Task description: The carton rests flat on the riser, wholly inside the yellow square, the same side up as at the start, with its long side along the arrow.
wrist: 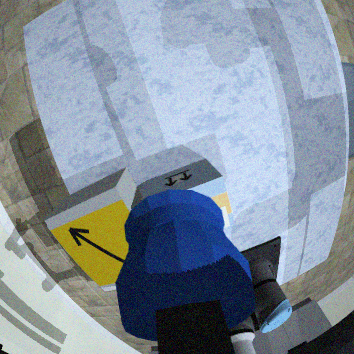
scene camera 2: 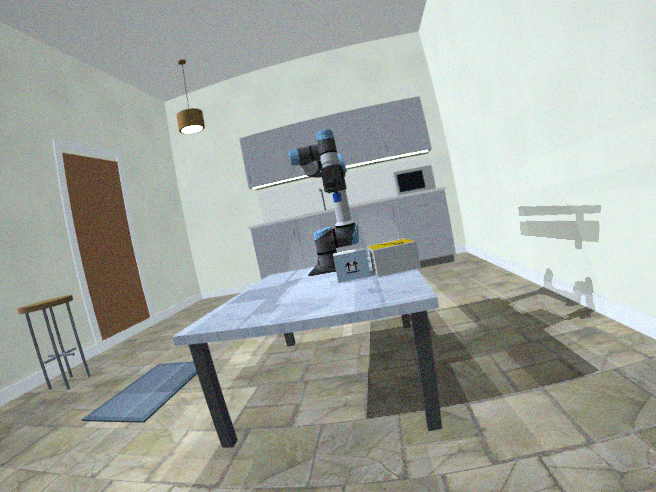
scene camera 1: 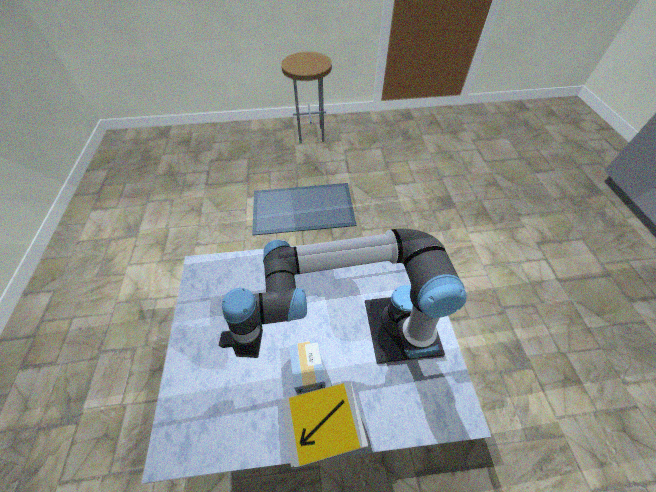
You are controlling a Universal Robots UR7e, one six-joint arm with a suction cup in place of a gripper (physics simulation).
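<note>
The carton [scene camera 1: 308,365] [scene camera 2: 350,266] [wrist: 201,173] stands flat on the table, close beside the riser [scene camera 1: 362,423] [scene camera 2: 394,260] [wrist: 90,201]. Its top is light blue with a tan band and a white label; one side shows two up arrows. The yellow square [scene camera 1: 331,436] [scene camera 2: 384,245] [wrist: 97,260] on the riser's top is bare. Its black arrow [scene camera 1: 321,423] [wrist: 100,247] runs at a slant to the carton's long side. My gripper, a blue suction cup [scene camera 2: 337,197] [wrist: 175,200], is off and holds nothing, high above the carton's level. It hides part of the carton in the wrist view.
The table [scene camera 1: 211,423] [scene camera 2: 296,307] [wrist: 185,100] bears the arm's black base plate [scene camera 1: 377,338] [wrist: 272,250], next to the carton. The riser stands near a table edge. A stool [scene camera 1: 306,64] [scene camera 2: 45,303] and a blue floor mat [scene camera 1: 304,209] [scene camera 2: 143,392] are off the table.
</note>
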